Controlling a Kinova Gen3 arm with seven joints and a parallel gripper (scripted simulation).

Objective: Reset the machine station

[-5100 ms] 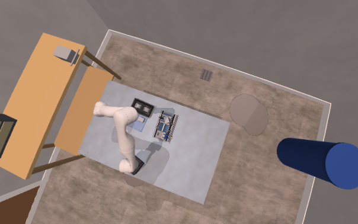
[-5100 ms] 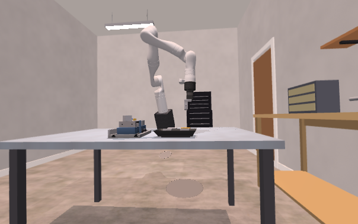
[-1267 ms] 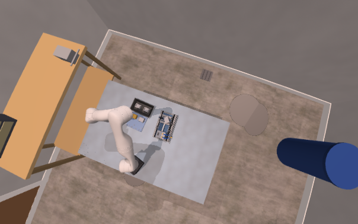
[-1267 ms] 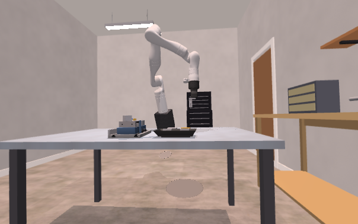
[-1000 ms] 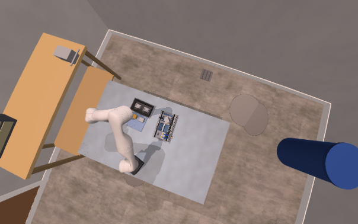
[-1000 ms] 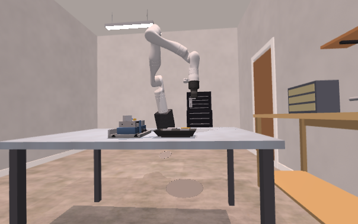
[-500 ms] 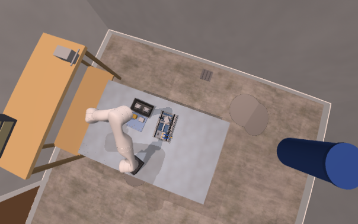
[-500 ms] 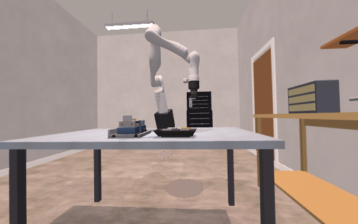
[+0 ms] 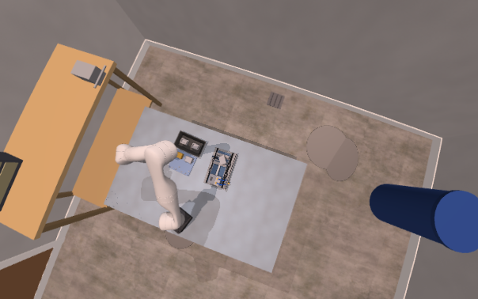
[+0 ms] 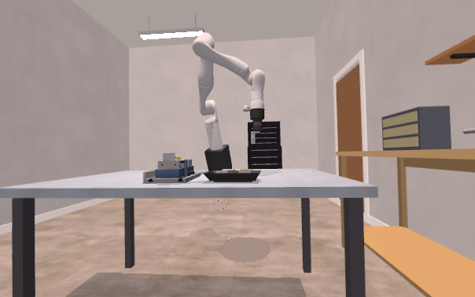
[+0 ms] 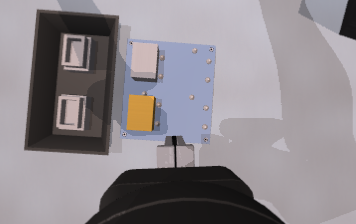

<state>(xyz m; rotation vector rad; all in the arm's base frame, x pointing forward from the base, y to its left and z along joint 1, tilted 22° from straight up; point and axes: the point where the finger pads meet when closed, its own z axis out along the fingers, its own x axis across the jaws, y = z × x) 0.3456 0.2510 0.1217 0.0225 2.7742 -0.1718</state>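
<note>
Right now my hand is 160 mm above the yellow brass blank, 50 mm short of it and 40 mm to the left of it. From my hand the other things lie so: vise (390 mm to the right, 150 mm below, 50 mm ahead).
</note>
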